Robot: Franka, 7 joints.
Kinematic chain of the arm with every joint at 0, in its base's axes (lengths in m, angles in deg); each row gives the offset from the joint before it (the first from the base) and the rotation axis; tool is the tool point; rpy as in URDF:
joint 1: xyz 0 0 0.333 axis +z
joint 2: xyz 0 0 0 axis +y
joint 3: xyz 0 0 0.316 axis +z
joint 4: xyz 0.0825 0 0 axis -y
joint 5: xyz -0.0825 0 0.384 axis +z
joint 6: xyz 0 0 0 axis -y
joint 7: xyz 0.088 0 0 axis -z
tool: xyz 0 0 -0.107 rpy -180 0 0
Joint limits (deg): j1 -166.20..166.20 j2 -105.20..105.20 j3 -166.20..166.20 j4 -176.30..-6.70 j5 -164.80..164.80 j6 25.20..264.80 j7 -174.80..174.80
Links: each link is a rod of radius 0.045 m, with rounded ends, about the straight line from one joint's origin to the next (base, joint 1, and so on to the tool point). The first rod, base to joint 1, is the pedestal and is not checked.
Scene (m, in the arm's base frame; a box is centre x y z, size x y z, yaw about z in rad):
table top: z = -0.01
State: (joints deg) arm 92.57 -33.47 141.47 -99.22 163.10 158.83 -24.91
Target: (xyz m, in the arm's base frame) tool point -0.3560 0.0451 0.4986
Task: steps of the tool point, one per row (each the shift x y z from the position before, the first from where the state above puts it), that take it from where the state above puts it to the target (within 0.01 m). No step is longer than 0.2 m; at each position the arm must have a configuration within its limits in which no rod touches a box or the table.
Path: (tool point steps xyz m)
1: -0.0729 0.1210 0.0685
2: -0.0333 0.1332 0.0518
3: 0.0055 0.1308 0.0362
4: 0.0388 0.1166 0.0228
5: 0.0639 0.0948 0.0115

